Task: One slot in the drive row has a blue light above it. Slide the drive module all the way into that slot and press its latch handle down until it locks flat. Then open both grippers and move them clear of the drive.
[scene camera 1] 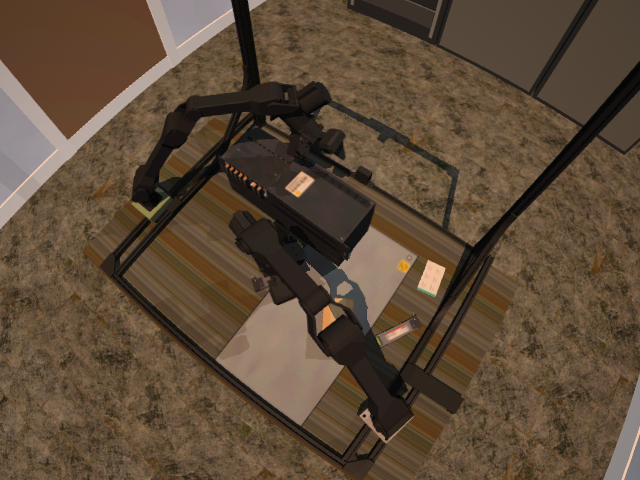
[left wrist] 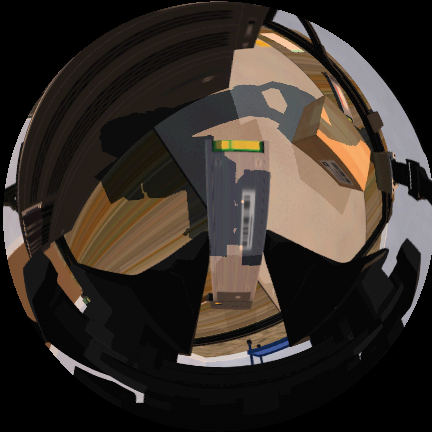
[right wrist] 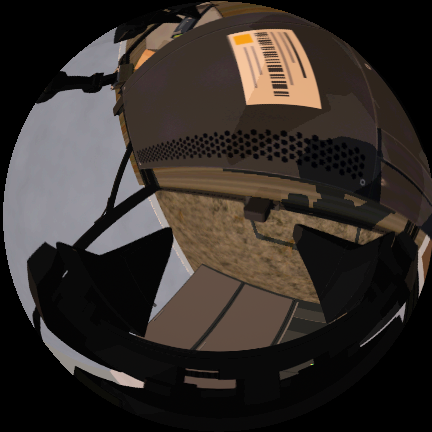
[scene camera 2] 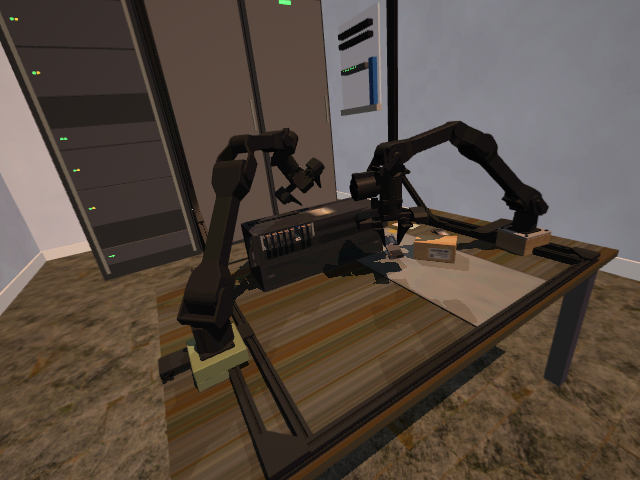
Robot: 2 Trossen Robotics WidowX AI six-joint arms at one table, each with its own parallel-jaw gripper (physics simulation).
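Places are measured from the left arm's base along level axes (x up, y left, z back), in centimetres.
Pixels of known places: left gripper, between the fingertips: (left wrist: 235,236) (scene camera 2: 391,245); right gripper, between the fingertips: (scene camera 1: 333,155) (right wrist: 235,232) (scene camera 2: 311,196); left arm's base, origin of its link: (scene camera 1: 387,416) (left wrist: 394,171) (right wrist: 114,77) (scene camera 2: 523,229); right arm's base, origin of its link: (scene camera 1: 150,199) (scene camera 2: 215,344).
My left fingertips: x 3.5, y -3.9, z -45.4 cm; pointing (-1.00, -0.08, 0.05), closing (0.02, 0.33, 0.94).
Note:
Ahead of a thing's pixels: the offset from my left fingertips to its middle. Level surfaces: height alone.
My left gripper (scene camera 2: 398,234) (left wrist: 235,236) is shut on the drive module {dz -0.8, dx +0.2, dy +0.5 cm} (left wrist: 235,209) (scene camera 2: 391,250), a narrow grey bar with a barcode label and a green-yellow end. It holds the module low over the edge of the grey mat {dx -9.4 cm} (scene camera 2: 475,286) (scene camera 1: 280,352), beside the right end of the black server chassis {dz -16.8, dx -0.8, dy -19.5 cm} (scene camera 2: 328,229) (scene camera 1: 313,200). In scene camera 1 this gripper is hidden under its own arm. The drive row {dz -28.2, dx +3.9, dy -16.9 cm} (scene camera 2: 290,238) (scene camera 1: 244,178) is on the chassis front, and I cannot make out a blue light. My right gripper (scene camera 2: 303,183) (scene camera 1: 318,143) (right wrist: 235,232) is open and empty above the chassis's rear top edge.
A cardboard box {dz +18.4, dx -6.4, dy -4.0 cm} (scene camera 2: 434,248) (left wrist: 334,149) stands on the mat just right of the left gripper. A white card {dz +27.7, dx -9.6, dy -34.2 cm} (scene camera 1: 431,277) and a small flat stick {dz +31.3, dx -9.1, dy -15.6 cm} (scene camera 1: 398,330) lie near the right frame post. Black frame rails (scene camera 2: 270,381) border the table.

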